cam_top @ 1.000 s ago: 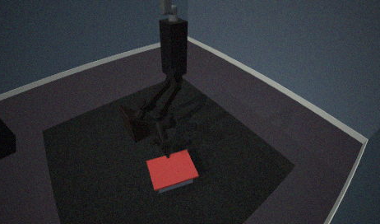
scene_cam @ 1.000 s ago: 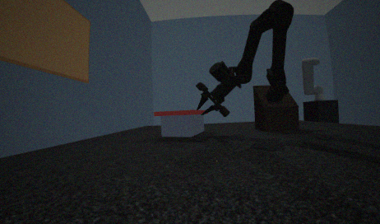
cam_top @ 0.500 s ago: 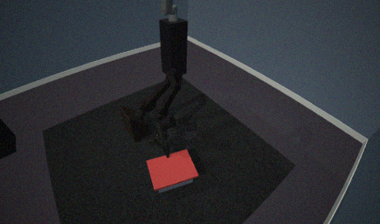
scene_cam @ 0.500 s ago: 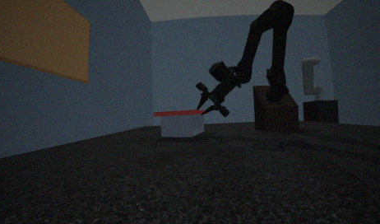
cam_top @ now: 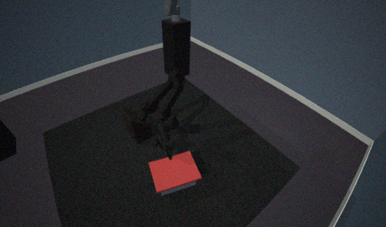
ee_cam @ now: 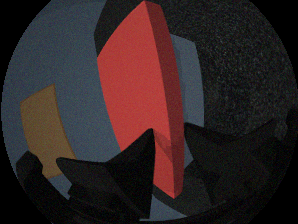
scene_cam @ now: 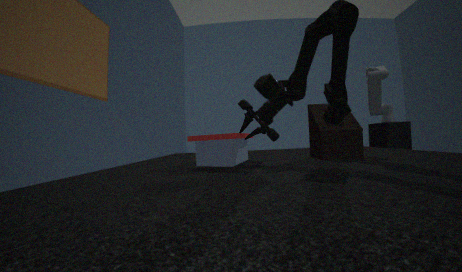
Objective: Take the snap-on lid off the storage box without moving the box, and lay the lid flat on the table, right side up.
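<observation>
The red lid is 7 cm ahead of my gripper tip and 2 cm to the right of it. Round my gripper tip: storage box 7 cm ahead, 5 cm below, 2 cm to the right.
</observation>
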